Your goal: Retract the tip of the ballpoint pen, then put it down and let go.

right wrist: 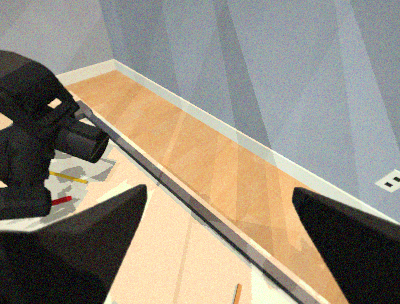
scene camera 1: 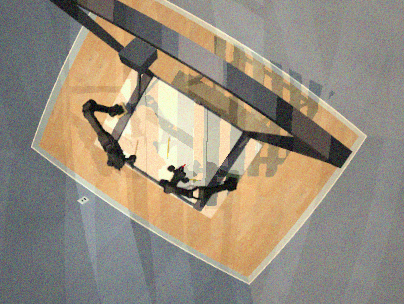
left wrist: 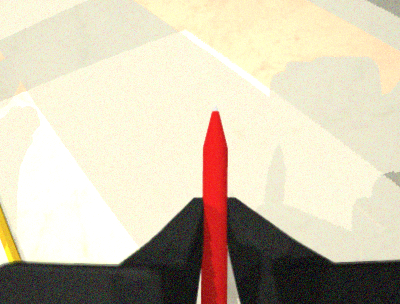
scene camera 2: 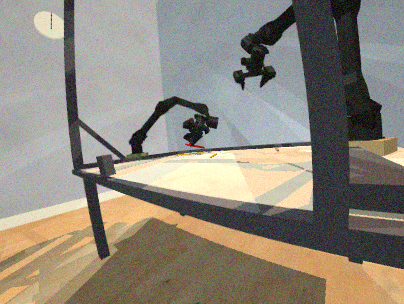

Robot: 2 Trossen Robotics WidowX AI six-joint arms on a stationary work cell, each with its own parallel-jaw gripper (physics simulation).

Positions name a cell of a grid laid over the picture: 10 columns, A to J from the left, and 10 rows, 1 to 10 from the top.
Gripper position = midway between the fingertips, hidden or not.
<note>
My right gripper (right wrist: F7) is open, holding nothing. Further things: my left gripper (left wrist: F7), a red ballpoint pen (left wrist: F5) and a dark frame (scene camera 1: H5).
My left gripper shows as well in the right wrist view (right wrist: A8).
</note>
